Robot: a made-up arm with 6 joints.
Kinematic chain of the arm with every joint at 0, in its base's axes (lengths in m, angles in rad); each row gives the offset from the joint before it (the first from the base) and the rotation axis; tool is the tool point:
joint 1: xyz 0 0 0.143 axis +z
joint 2: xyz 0 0.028 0 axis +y
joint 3: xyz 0 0 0.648 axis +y
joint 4: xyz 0 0 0.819 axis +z
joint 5: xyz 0 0 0 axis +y
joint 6: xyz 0 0 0.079 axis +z
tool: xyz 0 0 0
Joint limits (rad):
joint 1: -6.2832..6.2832
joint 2: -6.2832..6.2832
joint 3: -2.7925..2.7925
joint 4: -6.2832..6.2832
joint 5: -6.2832..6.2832
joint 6: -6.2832..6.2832
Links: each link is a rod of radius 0.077 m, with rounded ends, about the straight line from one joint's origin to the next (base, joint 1, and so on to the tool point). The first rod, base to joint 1, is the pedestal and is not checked.
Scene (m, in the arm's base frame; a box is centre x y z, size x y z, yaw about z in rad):
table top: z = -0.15
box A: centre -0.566 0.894 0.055 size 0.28 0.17 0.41 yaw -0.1
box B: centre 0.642 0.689 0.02 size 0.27 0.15 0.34 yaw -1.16
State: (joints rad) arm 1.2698 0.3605 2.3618 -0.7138 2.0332 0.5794
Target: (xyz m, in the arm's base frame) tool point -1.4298 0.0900 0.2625
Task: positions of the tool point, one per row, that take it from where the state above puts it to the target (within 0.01 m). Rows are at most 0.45 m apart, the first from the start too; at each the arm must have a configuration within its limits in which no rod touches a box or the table.
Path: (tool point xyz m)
1: 0.1143 0.6650 0.0793
2: 0.0033 0.8318 0.1823
3: -0.1550 0.9497 0.3162
4: -0.3401 1.0030 0.4749
5: -0.6848 0.9536 0.4409
6: -1.0141 0.7752 0.3926
7: -1.2772 0.4773 0.3322
8: -1.4298 0.0900 0.2625

